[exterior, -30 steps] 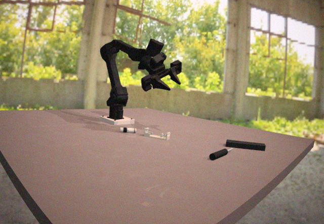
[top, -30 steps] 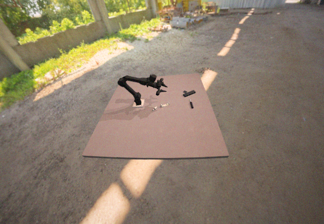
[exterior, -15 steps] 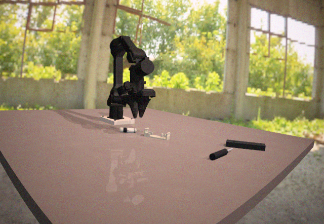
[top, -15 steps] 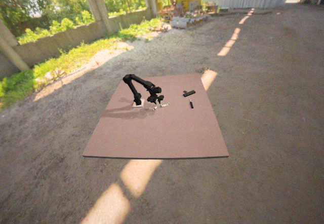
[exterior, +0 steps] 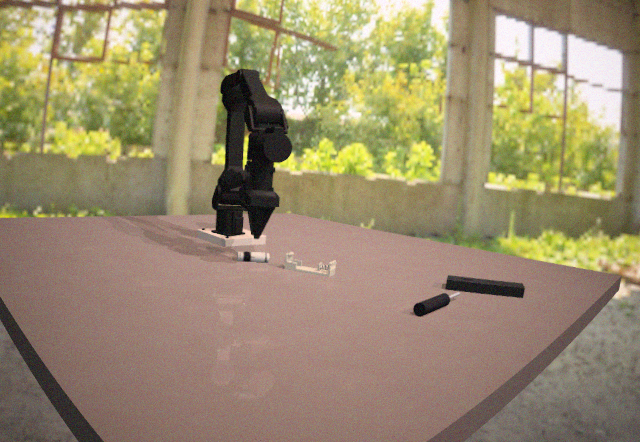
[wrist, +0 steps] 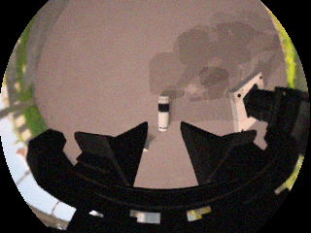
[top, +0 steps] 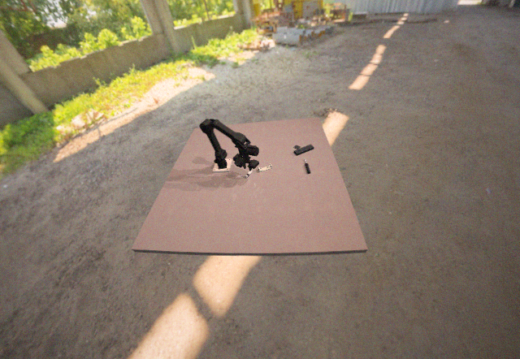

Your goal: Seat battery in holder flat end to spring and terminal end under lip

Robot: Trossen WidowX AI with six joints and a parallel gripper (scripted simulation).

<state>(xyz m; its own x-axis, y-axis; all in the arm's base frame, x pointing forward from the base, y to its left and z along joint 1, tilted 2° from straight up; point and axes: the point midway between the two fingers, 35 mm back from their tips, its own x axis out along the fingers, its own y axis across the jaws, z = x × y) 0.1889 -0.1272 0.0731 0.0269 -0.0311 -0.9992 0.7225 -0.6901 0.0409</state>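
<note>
Now: gripper tip 4 cm above the battery. Also, from my gripper tip: black screwdriver: 42 cm ahead, 2 cm to the right, 4 cm below.
</note>
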